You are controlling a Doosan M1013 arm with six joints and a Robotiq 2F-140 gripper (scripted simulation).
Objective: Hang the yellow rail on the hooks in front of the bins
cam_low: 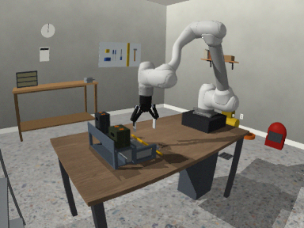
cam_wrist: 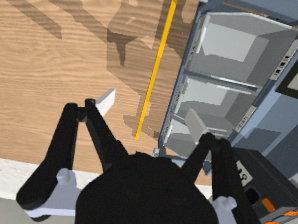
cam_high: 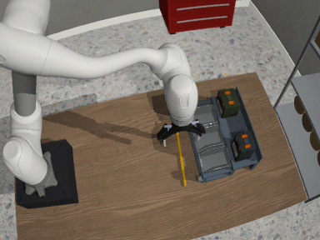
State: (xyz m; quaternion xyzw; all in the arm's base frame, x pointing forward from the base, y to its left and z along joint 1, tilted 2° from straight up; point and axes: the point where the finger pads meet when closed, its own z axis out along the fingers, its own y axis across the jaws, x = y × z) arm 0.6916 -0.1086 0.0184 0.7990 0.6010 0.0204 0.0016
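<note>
Right now my hand is 1 cm to the right of the yellow rail and 11 cm above it.
</note>
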